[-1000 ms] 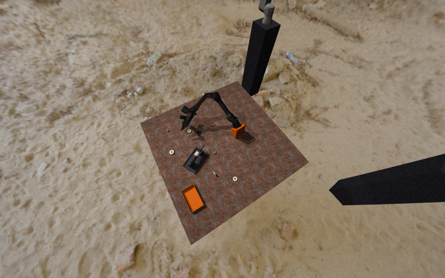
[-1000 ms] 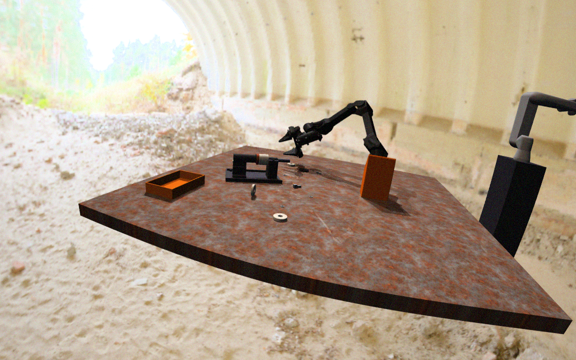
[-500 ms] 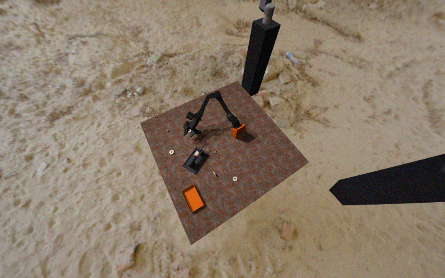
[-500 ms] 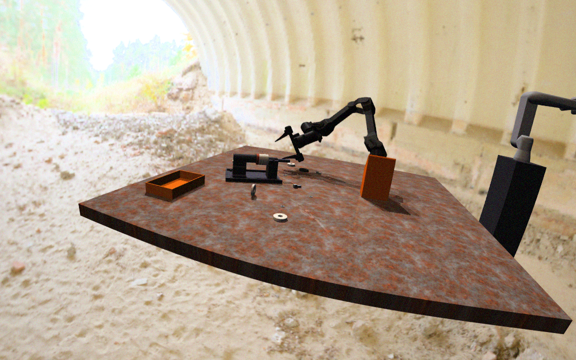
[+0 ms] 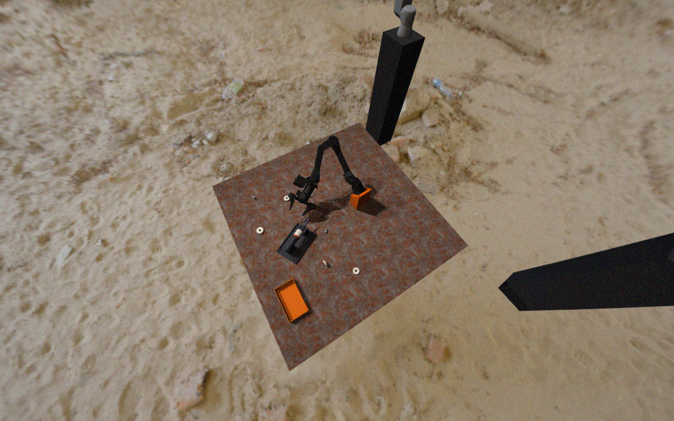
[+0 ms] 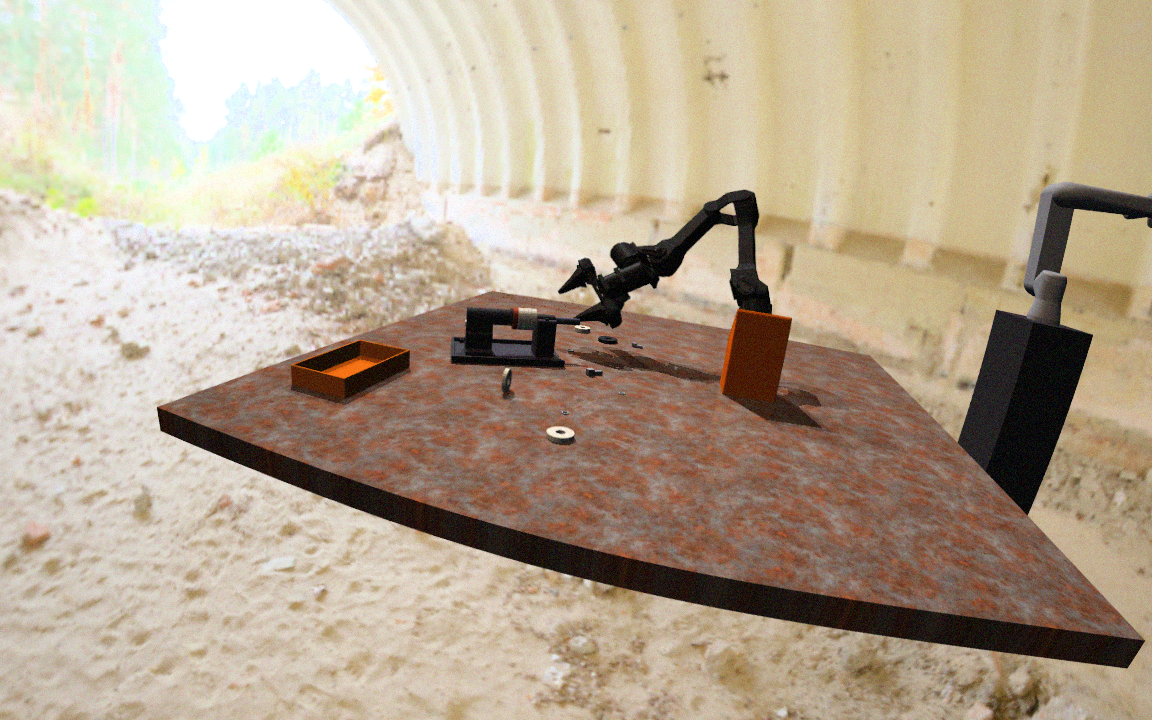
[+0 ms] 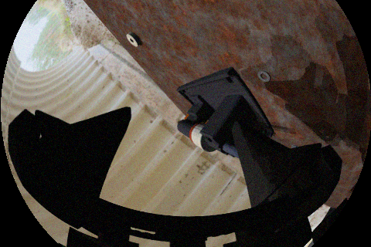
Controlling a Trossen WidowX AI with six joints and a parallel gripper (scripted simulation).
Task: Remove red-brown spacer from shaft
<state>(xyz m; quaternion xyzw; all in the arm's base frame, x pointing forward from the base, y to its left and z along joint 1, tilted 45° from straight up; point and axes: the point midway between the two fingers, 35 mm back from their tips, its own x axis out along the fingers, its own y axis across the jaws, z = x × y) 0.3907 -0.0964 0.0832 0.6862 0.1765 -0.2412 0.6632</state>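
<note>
The shaft lies 20 mm ahead of my gripper tip, 110 mm to the left of it and 20 mm below it. From my gripper tip the other things lie so: orange tray (280 mm ahead, 430 mm to the left, 90 mm below); then red-brown spacer (80 mm ahead, 130 mm to the left, 20 mm below); then cream spacer (60 mm ahead, 130 mm to the left, 20 mm below).
</note>
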